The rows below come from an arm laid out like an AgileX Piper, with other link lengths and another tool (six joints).
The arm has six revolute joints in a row. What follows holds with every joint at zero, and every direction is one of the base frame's.
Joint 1 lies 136.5 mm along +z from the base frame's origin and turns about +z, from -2.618 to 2.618 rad.
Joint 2 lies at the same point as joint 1 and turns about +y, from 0 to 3.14 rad.
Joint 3 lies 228.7 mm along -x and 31.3 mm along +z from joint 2 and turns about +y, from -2.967 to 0 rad.
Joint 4 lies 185.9 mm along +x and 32.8 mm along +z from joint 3 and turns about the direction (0.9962, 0, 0.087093), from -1.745 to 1.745 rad.
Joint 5 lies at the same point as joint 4 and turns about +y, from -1.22 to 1.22 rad.
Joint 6 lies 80.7 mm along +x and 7.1 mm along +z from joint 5 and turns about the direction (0.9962, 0, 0.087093), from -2.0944 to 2.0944 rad.
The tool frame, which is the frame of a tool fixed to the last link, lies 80.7 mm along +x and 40 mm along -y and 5 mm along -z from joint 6; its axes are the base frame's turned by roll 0.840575, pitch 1.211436 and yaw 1.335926 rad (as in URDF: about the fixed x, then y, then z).
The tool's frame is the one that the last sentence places.
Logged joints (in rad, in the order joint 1, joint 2, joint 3, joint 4, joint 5, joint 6), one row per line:
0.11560, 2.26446, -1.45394, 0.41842, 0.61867, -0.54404
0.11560, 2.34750, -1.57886, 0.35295, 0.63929, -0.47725
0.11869, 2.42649, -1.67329, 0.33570, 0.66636, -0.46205
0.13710, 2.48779, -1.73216, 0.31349, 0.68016, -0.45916
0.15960, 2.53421, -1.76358, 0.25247, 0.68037, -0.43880
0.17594, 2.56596, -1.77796, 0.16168, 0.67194, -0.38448
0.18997, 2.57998, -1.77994, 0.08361, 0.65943, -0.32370
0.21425, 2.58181, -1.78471, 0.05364, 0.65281, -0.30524
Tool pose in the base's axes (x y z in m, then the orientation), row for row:
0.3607, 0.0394, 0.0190, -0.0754, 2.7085, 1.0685
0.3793, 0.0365, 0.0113, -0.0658, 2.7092, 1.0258
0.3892, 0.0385, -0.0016, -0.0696, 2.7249, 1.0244
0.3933, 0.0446, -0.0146, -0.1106, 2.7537, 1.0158
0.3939, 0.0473, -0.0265, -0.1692, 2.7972, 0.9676
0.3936, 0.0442, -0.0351, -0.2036, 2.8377, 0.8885
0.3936, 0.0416, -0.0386, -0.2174, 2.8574, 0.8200
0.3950, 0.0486, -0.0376, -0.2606, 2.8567, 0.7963
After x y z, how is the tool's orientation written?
As a rotation vector, in radians.
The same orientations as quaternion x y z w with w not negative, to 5 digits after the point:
-0.02572, 0.92383, 0.36445, 0.11424
-0.02254, 0.92802, 0.35138, 0.12167
-0.02374, 0.92961, 0.34948, 0.11458
-0.03746, 0.93264, 0.34404, 0.10204
-0.05685, 0.93983, 0.32510, 0.08835
-0.06809, 0.94900, 0.29714, 0.08046
-0.07270, 0.95554, 0.27422, 0.08037
-0.08724, 0.95633, 0.26658, 0.08219

